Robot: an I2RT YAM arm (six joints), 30 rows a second.
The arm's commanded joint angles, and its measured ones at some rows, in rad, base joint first. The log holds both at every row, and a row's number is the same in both.
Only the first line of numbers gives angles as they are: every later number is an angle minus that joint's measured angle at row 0.
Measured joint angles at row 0: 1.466 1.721 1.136 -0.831 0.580 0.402
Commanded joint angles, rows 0 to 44: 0.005 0.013 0.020 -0.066 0.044 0.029; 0.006 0.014 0.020 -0.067 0.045 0.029; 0.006 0.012 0.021 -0.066 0.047 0.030; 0.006 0.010 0.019 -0.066 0.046 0.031; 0.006 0.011 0.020 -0.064 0.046 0.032; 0.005 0.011 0.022 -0.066 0.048 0.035; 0.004 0.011 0.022 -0.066 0.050 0.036; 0.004 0.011 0.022 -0.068 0.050 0.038; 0.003 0.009 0.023 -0.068 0.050 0.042; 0.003 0.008 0.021 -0.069 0.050 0.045; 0.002 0.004 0.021 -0.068 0.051 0.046; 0.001 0.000 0.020 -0.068 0.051 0.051; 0.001 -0.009 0.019 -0.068 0.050 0.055; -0.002 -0.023 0.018 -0.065 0.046 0.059; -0.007 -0.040 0.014 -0.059 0.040 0.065; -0.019 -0.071 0.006 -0.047 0.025 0.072; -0.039 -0.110 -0.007 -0.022 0.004 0.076; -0.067 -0.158 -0.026 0.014 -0.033 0.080; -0.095 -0.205 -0.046 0.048 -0.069 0.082; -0.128 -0.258 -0.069 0.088 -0.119 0.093; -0.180 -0.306 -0.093 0.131 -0.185 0.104; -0.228 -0.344 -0.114 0.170 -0.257 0.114; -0.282 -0.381 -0.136 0.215 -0.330 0.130; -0.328 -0.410 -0.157 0.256 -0.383 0.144; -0.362 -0.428 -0.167 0.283 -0.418 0.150; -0.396 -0.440 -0.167 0.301 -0.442 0.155; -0.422 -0.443 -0.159 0.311 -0.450 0.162; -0.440 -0.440 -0.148 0.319 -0.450 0.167; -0.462 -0.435 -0.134 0.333 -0.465 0.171; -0.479 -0.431 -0.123 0.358 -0.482 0.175; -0.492 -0.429 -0.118 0.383 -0.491 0.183; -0.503 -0.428 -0.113 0.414 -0.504 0.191; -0.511 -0.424 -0.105 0.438 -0.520 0.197; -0.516 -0.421 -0.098 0.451 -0.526 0.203; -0.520 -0.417 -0.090 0.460 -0.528 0.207; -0.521 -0.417 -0.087 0.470 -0.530 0.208; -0.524 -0.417 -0.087 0.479 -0.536 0.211; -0.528 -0.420 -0.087 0.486 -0.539 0.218; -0.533 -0.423 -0.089 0.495 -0.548 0.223; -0.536 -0.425 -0.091 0.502 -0.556 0.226; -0.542 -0.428 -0.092 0.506 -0.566 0.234; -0.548 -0.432 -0.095 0.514 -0.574 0.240; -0.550 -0.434 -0.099 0.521 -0.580 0.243; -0.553 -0.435 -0.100 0.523 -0.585 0.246; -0.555 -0.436 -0.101 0.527 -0.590 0.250
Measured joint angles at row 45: -0.544 -0.420 -0.104 0.486 -0.555 0.214
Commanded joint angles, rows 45 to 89: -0.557 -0.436 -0.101 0.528 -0.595 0.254; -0.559 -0.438 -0.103 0.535 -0.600 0.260; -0.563 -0.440 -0.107 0.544 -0.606 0.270; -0.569 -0.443 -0.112 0.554 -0.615 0.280; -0.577 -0.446 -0.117 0.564 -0.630 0.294; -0.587 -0.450 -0.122 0.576 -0.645 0.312; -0.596 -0.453 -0.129 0.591 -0.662 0.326; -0.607 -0.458 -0.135 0.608 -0.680 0.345; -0.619 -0.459 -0.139 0.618 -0.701 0.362; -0.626 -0.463 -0.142 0.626 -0.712 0.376; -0.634 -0.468 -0.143 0.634 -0.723 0.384; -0.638 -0.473 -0.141 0.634 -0.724 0.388; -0.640 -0.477 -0.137 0.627 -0.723 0.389; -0.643 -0.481 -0.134 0.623 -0.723 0.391; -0.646 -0.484 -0.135 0.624 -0.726 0.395; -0.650 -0.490 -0.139 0.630 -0.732 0.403; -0.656 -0.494 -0.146 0.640 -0.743 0.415; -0.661 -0.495 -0.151 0.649 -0.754 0.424; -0.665 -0.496 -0.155 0.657 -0.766 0.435; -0.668 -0.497 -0.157 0.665 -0.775 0.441; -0.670 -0.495 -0.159 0.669 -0.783 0.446; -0.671 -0.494 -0.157 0.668 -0.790 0.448; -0.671 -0.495 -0.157 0.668 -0.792 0.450; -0.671 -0.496 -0.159 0.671 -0.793 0.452; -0.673 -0.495 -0.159 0.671 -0.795 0.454; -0.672 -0.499 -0.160 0.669 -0.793 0.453; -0.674 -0.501 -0.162 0.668 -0.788 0.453; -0.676 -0.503 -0.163 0.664 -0.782 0.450; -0.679 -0.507 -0.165 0.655 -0.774 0.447; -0.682 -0.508 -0.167 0.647 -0.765 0.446; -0.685 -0.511 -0.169 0.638 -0.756 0.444; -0.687 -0.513 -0.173 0.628 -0.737 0.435; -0.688 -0.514 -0.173 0.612 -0.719 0.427; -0.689 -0.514 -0.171 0.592 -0.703 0.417; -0.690 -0.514 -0.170 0.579 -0.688 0.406; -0.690 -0.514 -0.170 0.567 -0.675 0.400; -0.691 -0.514 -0.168 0.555 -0.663 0.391; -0.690 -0.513 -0.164 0.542 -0.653 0.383; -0.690 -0.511 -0.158 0.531 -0.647 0.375; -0.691 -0.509 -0.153 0.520 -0.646 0.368; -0.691 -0.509 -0.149 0.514 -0.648 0.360; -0.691 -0.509 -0.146 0.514 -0.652 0.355; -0.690 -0.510 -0.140 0.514 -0.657 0.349; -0.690 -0.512 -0.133 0.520 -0.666 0.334; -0.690 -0.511 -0.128 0.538 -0.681 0.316
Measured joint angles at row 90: -0.683 -0.490 -0.160 0.552 -0.685 0.364
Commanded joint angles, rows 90 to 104: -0.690 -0.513 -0.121 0.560 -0.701 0.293; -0.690 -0.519 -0.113 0.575 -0.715 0.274; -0.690 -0.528 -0.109 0.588 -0.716 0.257; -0.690 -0.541 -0.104 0.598 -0.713 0.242; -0.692 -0.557 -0.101 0.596 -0.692 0.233; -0.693 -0.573 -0.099 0.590 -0.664 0.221; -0.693 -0.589 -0.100 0.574 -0.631 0.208; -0.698 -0.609 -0.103 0.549 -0.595 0.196; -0.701 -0.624 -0.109 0.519 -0.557 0.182; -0.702 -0.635 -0.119 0.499 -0.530 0.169; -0.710 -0.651 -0.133 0.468 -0.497 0.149; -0.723 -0.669 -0.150 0.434 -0.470 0.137; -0.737 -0.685 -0.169 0.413 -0.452 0.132; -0.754 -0.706 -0.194 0.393 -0.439 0.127; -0.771 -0.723 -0.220 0.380 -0.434 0.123
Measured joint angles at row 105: -0.735 -0.688 -0.164 0.492 -0.526 0.166
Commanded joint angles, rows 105 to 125: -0.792 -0.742 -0.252 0.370 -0.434 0.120; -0.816 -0.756 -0.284 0.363 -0.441 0.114; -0.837 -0.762 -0.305 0.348 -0.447 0.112; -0.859 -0.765 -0.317 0.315 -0.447 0.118; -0.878 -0.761 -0.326 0.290 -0.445 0.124; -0.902 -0.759 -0.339 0.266 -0.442 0.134; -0.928 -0.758 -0.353 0.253 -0.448 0.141; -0.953 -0.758 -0.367 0.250 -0.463 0.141; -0.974 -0.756 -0.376 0.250 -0.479 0.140; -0.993 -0.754 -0.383 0.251 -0.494 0.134; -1.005 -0.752 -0.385 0.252 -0.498 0.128; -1.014 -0.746 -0.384 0.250 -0.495 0.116; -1.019 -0.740 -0.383 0.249 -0.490 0.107; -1.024 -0.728 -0.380 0.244 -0.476 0.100; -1.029 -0.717 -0.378 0.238 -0.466 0.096; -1.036 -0.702 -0.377 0.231 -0.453 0.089; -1.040 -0.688 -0.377 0.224 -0.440 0.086; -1.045 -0.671 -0.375 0.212 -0.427 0.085; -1.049 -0.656 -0.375 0.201 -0.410 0.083; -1.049 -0.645 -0.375 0.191 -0.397 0.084; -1.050 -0.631 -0.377 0.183 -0.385 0.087
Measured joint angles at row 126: -1.042 -0.654 -0.387 0.245 -0.438 0.099
